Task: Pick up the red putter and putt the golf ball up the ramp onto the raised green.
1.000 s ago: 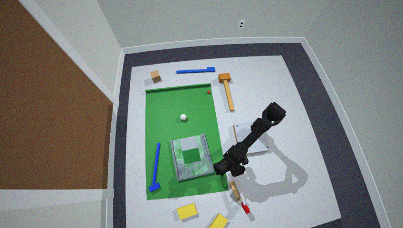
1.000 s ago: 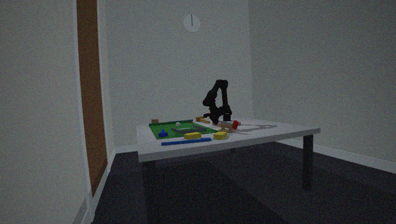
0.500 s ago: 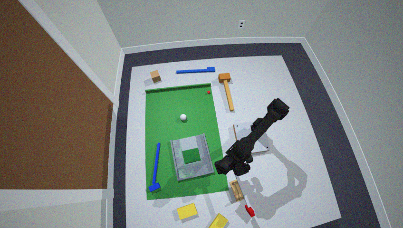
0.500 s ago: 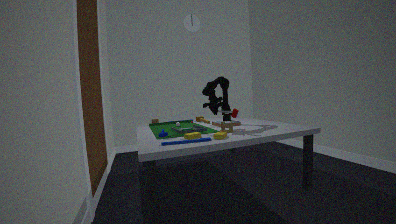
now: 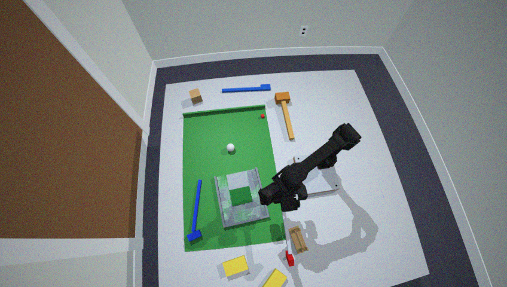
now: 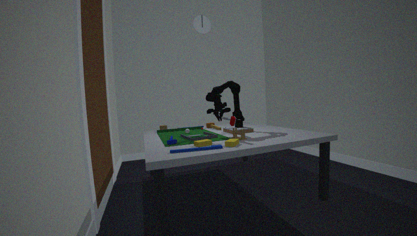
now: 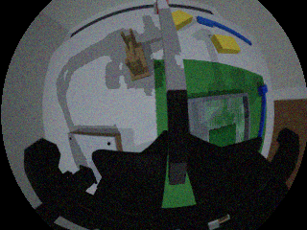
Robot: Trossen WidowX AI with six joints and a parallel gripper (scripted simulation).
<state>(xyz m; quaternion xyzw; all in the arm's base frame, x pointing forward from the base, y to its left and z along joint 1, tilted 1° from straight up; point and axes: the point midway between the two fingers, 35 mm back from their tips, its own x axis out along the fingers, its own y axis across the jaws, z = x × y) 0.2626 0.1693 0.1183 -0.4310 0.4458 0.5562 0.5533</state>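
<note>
The small red cube lies 500 mm to the right of my gripper tip, 110 mm below it and 10 mm ahead of it. Round my gripper tip: white golf ball: 320 mm to the right, 200 mm ahead, 100 mm below; red putter: 120 mm to the left, 20 mm above; green mat: 220 mm ahead, 200 mm to the right, 120 mm below.
</note>
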